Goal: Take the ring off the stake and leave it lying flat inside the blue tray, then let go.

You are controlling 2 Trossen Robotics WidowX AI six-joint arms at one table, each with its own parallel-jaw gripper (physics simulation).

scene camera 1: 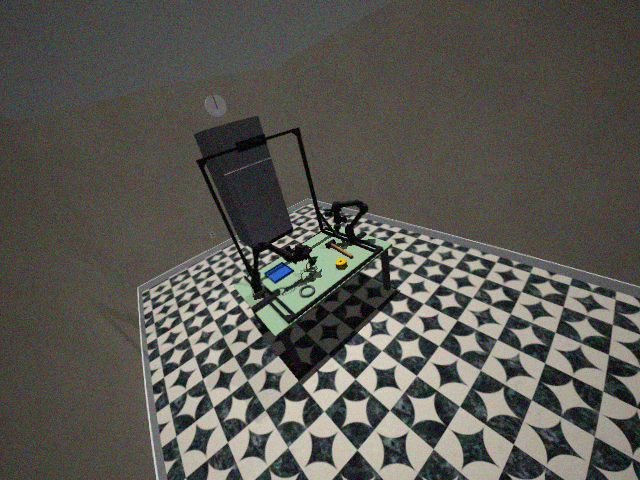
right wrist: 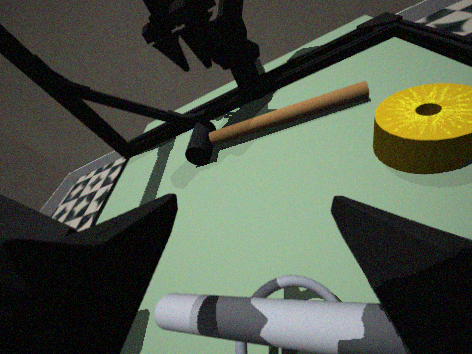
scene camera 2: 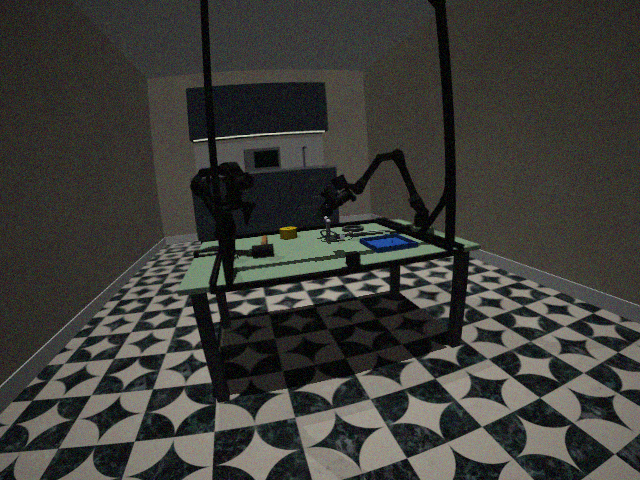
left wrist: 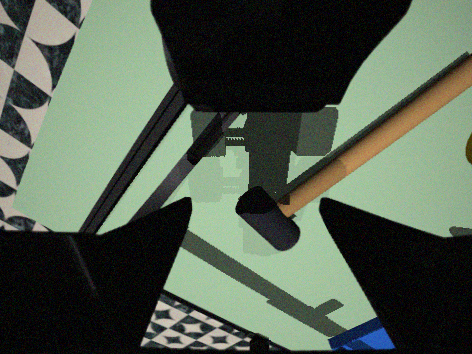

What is the left gripper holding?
Nothing.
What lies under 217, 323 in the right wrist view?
A grey stake.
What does the yellow disc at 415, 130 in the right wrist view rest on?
The table.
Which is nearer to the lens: the hammer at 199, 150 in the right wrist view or the yellow disc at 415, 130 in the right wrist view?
The yellow disc.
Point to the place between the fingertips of the left gripper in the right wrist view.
At 198, 69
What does the hammer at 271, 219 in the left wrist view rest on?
The table.
